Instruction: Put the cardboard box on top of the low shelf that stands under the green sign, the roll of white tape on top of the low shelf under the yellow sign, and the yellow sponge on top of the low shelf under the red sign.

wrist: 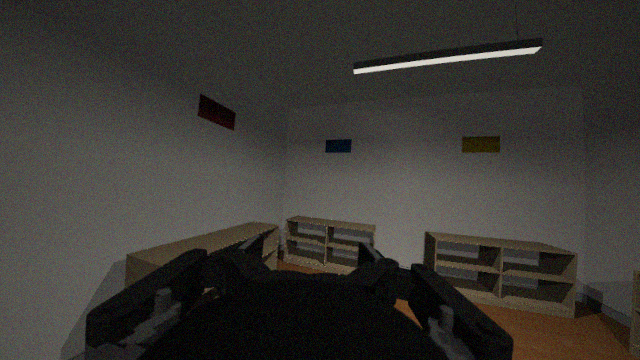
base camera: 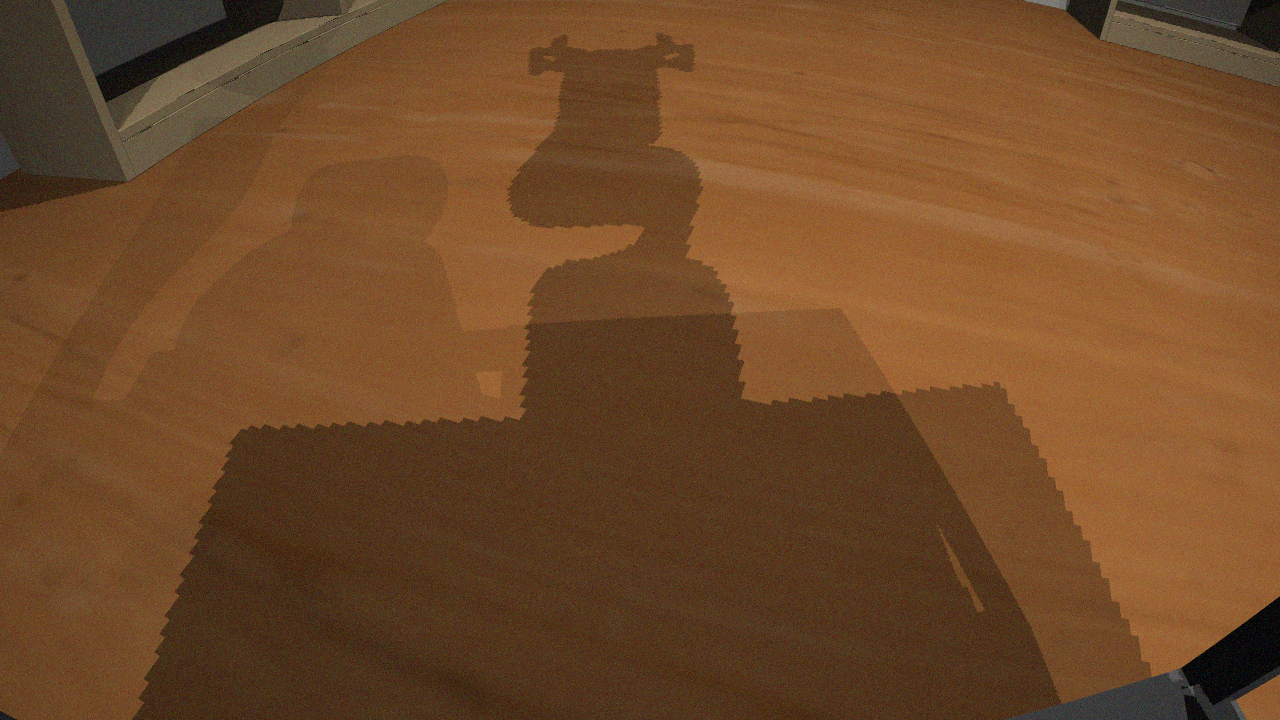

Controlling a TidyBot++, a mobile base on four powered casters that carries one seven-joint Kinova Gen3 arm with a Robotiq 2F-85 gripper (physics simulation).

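Places are measured from the arm's base along level axes (x ahead, y up, z right), in metres.
Where they show: gripper, fingertip midpoint: (wrist: pixel 310 249).
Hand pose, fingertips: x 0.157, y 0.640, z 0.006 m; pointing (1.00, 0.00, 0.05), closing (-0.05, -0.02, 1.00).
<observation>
After its pixels a point has its place.
My gripper (wrist: pixel 310 249) {x 0.157, y 0.640, z 0.006 m} is open and empty, raised in the room. In the wrist view the red sign (wrist: pixel 216 112) {x 1.656, y 1.358, z -0.920 m} hangs on the left wall above a low shelf (wrist: pixel 225 235) {x 1.574, y 0.213, z -0.701 m}, which the left finger partly covers. The yellow sign (wrist: pixel 480 144) {x 1.877, y 1.353, z 2.142 m} hangs on the far wall above a low shelf (wrist: pixel 500 240) {x 1.684, y 0.213, z 2.213 m} at the right. The tops of these shelves look bare. The cardboard box, the white tape, the yellow sponge and the green sign do not show in either view.
A blue sign (wrist: pixel 338 146) {x 2.582, y 1.346, z 0.450 m} hangs above another low shelf (wrist: pixel 332 222) {x 2.374, y 0.213, z 0.389 m}. Part of a shelf (wrist: pixel 636 305) {x 0.910, y -0.034, z 2.437 m} shows at the right edge. In the base view, a shelf (base camera: pixel 58 107) {x 0.997, y -0.267, z -0.845 m} stands at the upper left and another shelf (base camera: pixel 1190 51) {x 1.613, y -0.364, z 1.680 m} at the upper right. Arm and base shadows cross the floor (base camera: pixel 984 295) {x 0.548, y -0.397, z 0.355 m}.
</observation>
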